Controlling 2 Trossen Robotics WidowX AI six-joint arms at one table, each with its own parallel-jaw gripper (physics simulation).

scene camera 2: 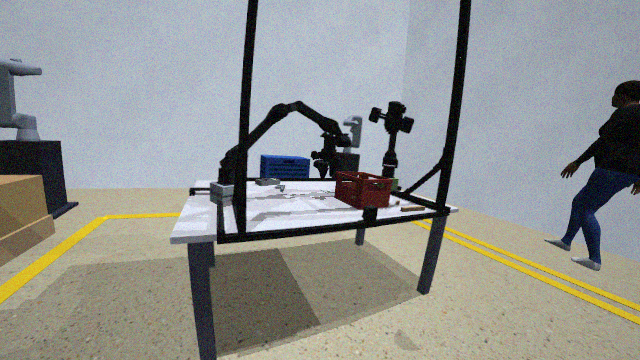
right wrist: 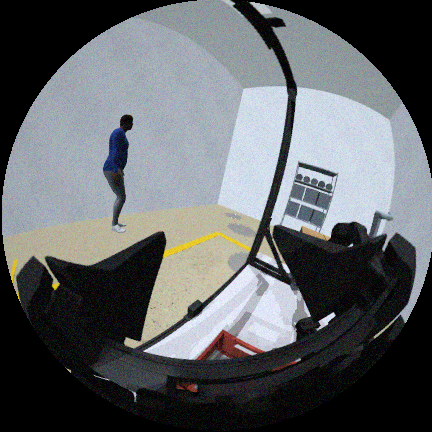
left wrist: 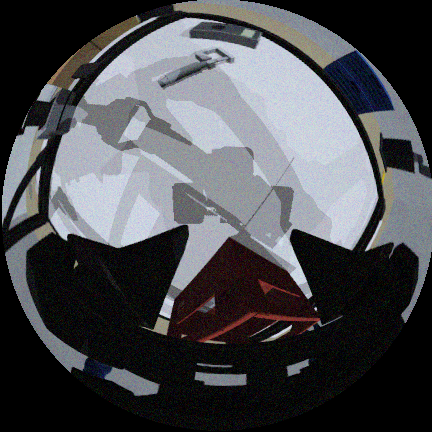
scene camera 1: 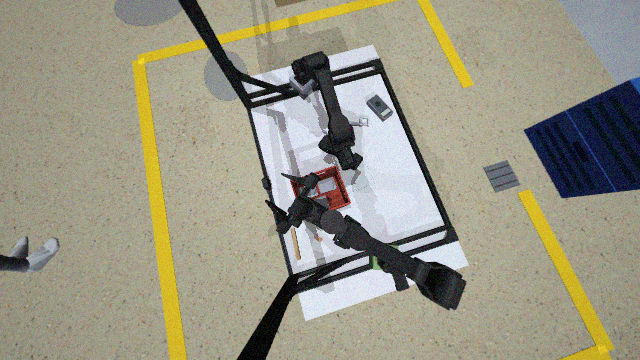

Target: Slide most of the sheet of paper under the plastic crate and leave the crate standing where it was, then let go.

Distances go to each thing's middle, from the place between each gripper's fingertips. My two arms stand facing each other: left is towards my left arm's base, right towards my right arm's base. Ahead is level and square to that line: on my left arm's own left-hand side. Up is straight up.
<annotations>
I see my right gripper 330 mm above the red plastic crate [scene camera 2: 358, 194], 130 mm short of it and 20 mm to the left of it. The rest, counted from my right hand: grey clamp-like tool [left wrist: 205, 61]: 450 mm ahead, 380 mm below, 240 mm to the left.
Right now the red plastic crate is 140 mm behind my left hand, 110 mm to the right of it and 20 mm below it. Also, from my left hand: grey clamp-like tool: 170 mm ahead, 160 mm to the left, 80 mm below.
</annotations>
